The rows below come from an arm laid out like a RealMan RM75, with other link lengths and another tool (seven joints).
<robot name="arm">
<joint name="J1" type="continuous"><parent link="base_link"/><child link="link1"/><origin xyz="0 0 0.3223"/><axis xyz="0 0 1"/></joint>
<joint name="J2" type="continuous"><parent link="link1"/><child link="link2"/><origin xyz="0 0 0" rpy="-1.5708 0 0"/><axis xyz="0 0 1"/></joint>
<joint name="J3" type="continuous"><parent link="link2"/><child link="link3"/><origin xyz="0 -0.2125 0" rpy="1.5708 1.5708 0"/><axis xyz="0 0 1"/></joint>
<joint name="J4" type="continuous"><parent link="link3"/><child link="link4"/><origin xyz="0 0 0" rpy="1.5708 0 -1.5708"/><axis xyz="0 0 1"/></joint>
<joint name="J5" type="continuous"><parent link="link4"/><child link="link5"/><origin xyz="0 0.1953 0" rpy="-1.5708 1.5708 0"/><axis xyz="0 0 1"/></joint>
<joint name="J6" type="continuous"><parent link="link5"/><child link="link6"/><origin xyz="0 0 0" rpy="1.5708 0 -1.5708"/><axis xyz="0 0 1"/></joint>
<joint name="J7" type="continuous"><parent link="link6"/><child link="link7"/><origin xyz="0 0.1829 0" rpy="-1.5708 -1.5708 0"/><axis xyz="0 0 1"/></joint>
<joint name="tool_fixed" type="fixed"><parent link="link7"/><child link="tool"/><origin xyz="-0.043 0.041 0.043" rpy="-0.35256 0 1.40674"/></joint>
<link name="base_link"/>
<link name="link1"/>
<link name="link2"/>
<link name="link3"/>
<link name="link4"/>
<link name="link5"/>
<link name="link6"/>
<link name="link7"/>
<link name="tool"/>
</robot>
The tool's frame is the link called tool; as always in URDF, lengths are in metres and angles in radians. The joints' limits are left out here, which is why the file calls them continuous.
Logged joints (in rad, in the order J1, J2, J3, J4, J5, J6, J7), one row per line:
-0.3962 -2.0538 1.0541 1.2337 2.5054 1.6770 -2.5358
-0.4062 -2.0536 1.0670 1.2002 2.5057 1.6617 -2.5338
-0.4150 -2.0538 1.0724 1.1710 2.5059 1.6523 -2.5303
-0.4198 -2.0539 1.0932 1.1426 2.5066 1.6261 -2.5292
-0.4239 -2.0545 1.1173 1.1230 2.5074 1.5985 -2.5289
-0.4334 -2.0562 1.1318 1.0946 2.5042 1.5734 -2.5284
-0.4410 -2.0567 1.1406 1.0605 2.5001 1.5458 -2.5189
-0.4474 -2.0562 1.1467 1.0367 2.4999 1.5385 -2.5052
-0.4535 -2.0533 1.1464 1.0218 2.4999 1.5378 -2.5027
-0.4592 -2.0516 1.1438 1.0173 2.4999 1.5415 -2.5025
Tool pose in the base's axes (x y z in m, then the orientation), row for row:
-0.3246 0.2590 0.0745 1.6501 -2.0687 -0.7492
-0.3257 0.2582 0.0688 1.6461 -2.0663 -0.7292
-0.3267 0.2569 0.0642 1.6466 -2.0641 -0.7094
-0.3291 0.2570 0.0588 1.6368 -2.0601 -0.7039
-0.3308 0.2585 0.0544 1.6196 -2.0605 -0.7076
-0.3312 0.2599 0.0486 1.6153 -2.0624 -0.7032
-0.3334 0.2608 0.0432 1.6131 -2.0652 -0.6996
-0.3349 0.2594 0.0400 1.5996 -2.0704 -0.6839
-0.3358 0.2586 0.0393 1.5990 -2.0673 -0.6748
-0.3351 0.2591 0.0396 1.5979 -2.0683 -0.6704
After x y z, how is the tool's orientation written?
As a rotation vector, in radians.
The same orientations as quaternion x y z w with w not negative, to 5 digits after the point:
0.58854 -0.73784 -0.26722 0.19445
0.58860 -0.73885 -0.26074 0.19915
0.58980 -0.73934 -0.25410 0.20236
0.58787 -0.73991 -0.25281 0.20742
0.58307 -0.74180 -0.25474 0.21184
0.58186 -0.74292 -0.25331 0.21295
0.58109 -0.74395 -0.25202 0.21300
0.57743 -0.74738 -0.24688 0.21693
0.57796 -0.74723 -0.24391 0.21938
0.57771 -0.74778 -0.24238 0.21986

